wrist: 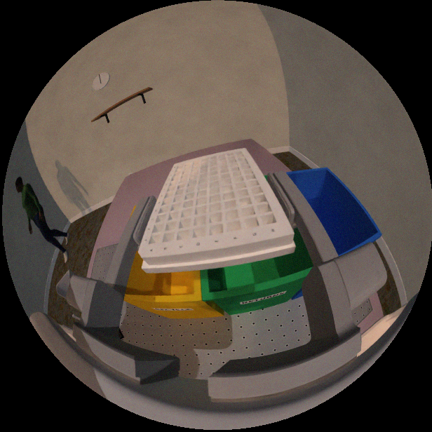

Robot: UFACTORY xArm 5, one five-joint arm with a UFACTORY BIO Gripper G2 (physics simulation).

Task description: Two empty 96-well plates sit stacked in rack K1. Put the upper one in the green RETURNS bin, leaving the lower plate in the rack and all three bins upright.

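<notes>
A white 96-well plate (pixel 215 200) is held between the two grey fingers of my gripper (pixel 215 207), which is shut on its long sides. The plate is in the air, wells facing the camera, above the bins. The green RETURNS bin (pixel 260 285) stands upright below the plate; its label faces the camera, and the plate hides much of its opening. Its front inside and right part show below the plate's near edge. Rack K1 and the lower plate do not show in the wrist view.
A yellow bin (pixel 170 306) stands against the left side of the green one, partly behind the plate and left finger. A blue bin (pixel 345 215) stands at the right, beyond the right finger. A perforated grey board (pixel 175 330) lies in front. A person (pixel 35 210) is at the far left.
</notes>
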